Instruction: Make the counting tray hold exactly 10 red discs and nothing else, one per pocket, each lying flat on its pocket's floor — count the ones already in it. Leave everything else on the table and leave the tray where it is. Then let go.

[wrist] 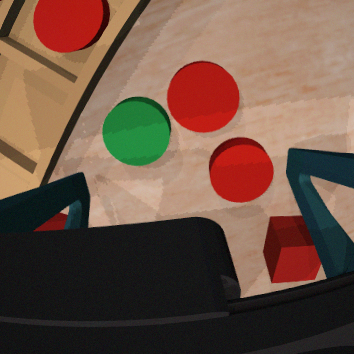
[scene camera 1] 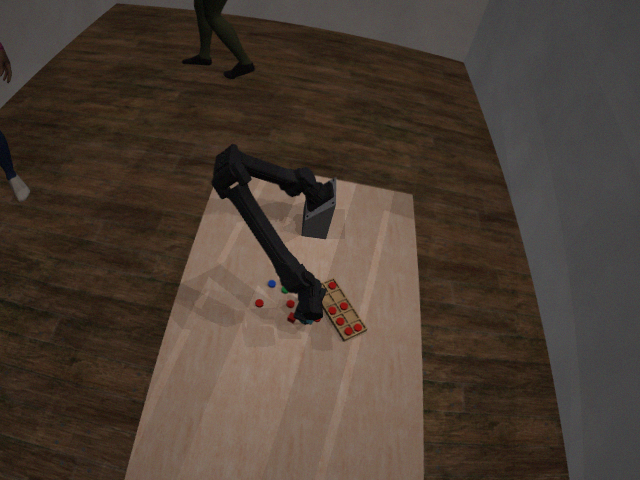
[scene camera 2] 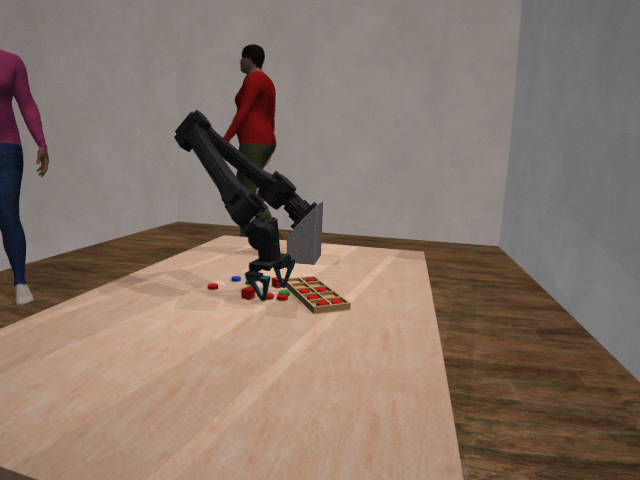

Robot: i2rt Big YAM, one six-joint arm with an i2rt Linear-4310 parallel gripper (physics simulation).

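Observation:
The tan counting tray (scene camera 1: 355,334) (scene camera 2: 331,310) (wrist: 102,52) has red discs in several pockets; other pockets show bare floor. My gripper (scene camera 2: 273,292) (wrist: 188,172) is open and empty, fingers low over the loose pieces left of the tray. In the wrist view, one red disc (scene camera 2: 269,296) (wrist: 241,171) lies between the finger lines, nearer the right finger. Another red disc (scene camera 1: 317,318) (scene camera 2: 282,297) (wrist: 203,96) and a green disc (scene camera 2: 283,292) (wrist: 136,131) lie beyond it. Further red discs lie left, one (scene camera 1: 259,302) (scene camera 2: 212,285) and one (scene camera 1: 290,303). The wrist hides the fingertips in scene camera 1.
A red cube (scene camera 1: 292,317) (scene camera 2: 248,292) (wrist: 292,255) stands by the right finger. A second red cube (scene camera 2: 277,282) (wrist: 52,222) is partly behind the other finger. A blue disc (scene camera 1: 271,283) (scene camera 2: 236,278) and another green disc (scene camera 1: 284,289) lie farther back.

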